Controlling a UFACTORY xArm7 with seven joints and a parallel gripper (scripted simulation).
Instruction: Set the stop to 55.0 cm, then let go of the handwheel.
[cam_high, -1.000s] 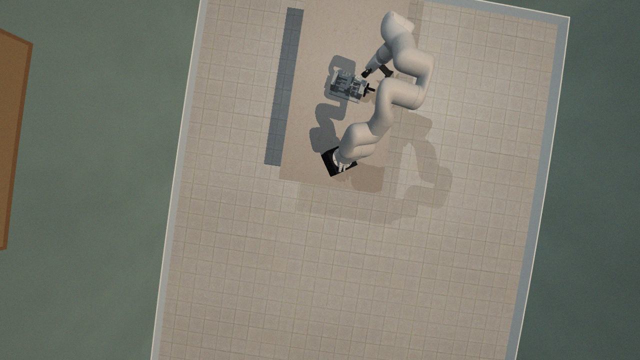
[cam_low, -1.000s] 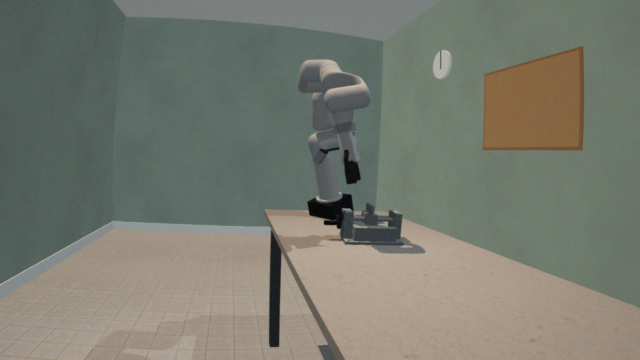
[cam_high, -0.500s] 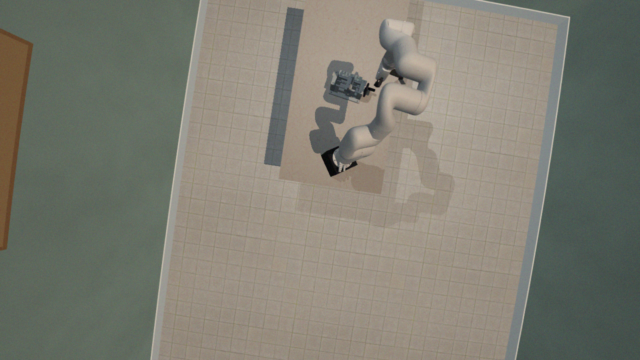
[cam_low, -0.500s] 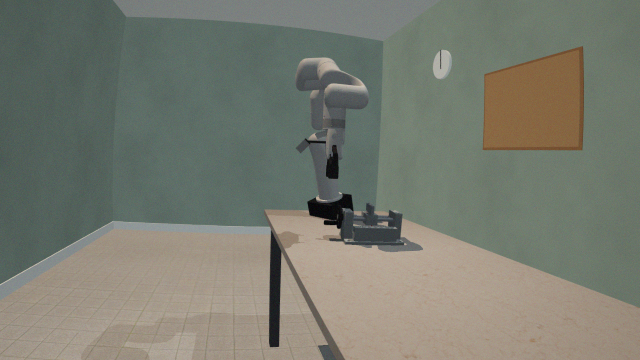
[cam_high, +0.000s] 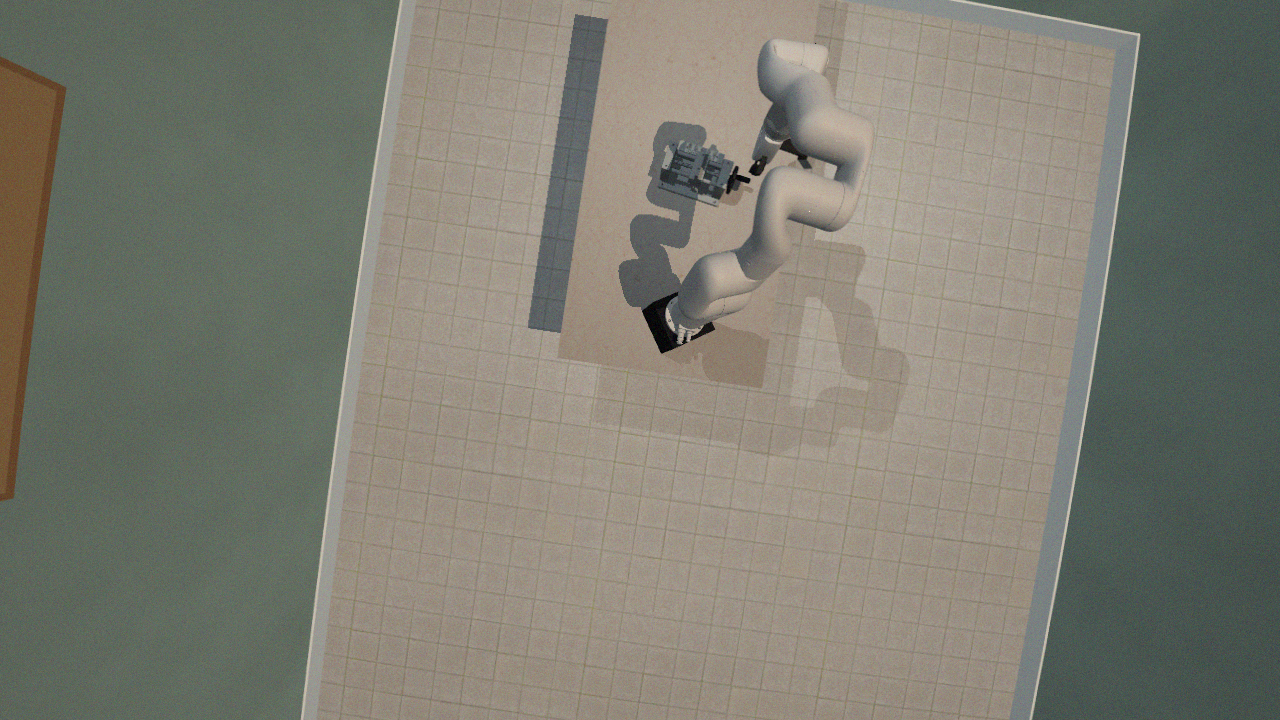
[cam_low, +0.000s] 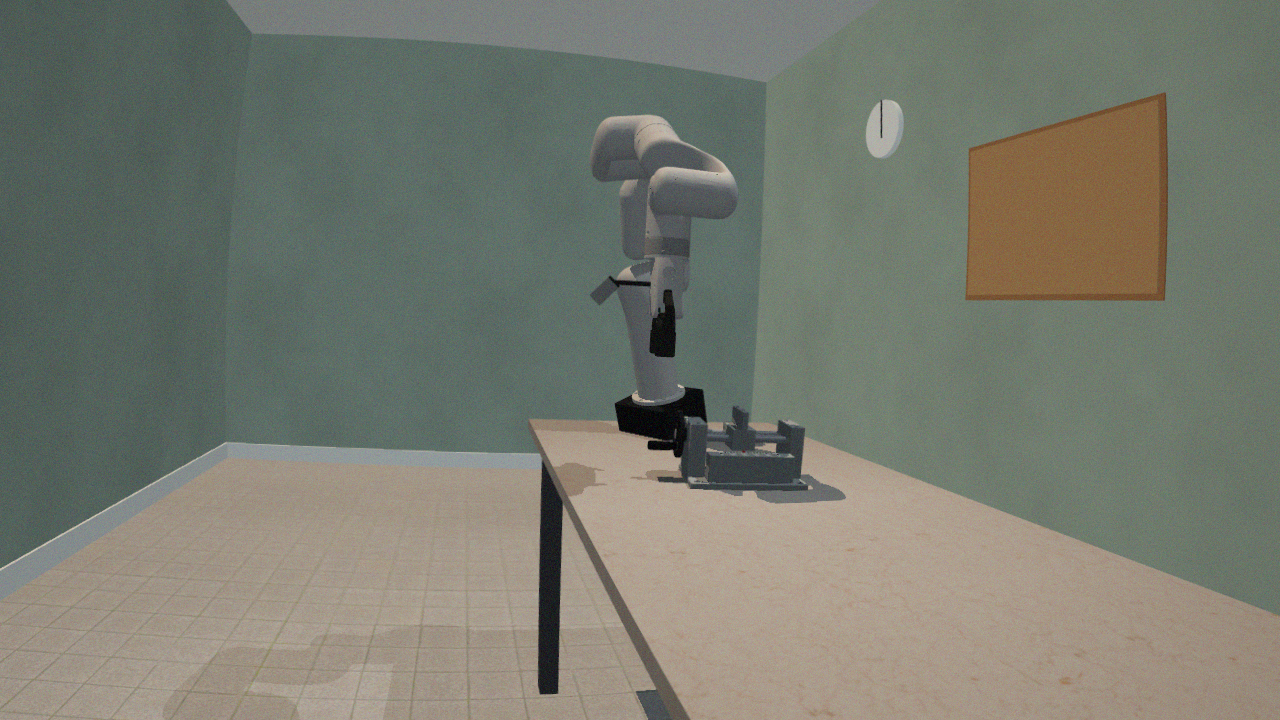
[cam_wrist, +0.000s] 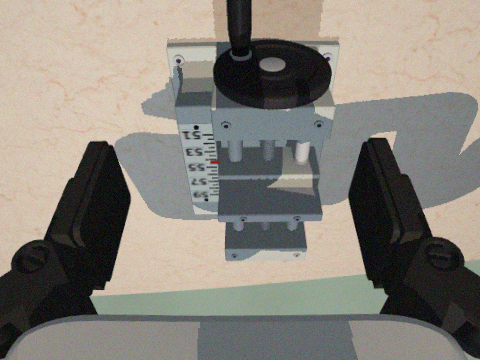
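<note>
My hand is 1 cm to the right of the crank handle and 16 cm above it. The rest, counted from my hand: black handwheel: 2 cm to the left, 16 cm below; then stop block: 1 cm ahead, 15 cm to the left, 13 cm below.
</note>
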